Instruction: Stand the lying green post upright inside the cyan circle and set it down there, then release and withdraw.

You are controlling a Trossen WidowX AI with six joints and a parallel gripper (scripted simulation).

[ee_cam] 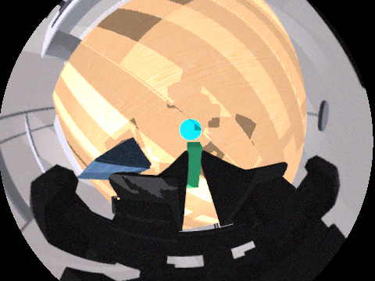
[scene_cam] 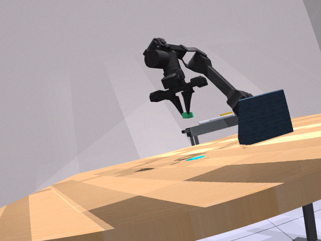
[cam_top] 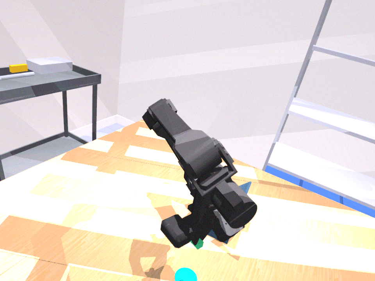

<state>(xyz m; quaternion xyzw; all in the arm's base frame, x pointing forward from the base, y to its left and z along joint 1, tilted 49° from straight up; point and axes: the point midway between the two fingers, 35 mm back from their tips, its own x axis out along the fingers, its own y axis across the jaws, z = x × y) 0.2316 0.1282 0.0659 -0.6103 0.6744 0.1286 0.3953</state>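
Now: the cyan circle 140 mm below my gripper tip. Also, from my gripper tip: green post 20 mm to the right, 10 mm behind.
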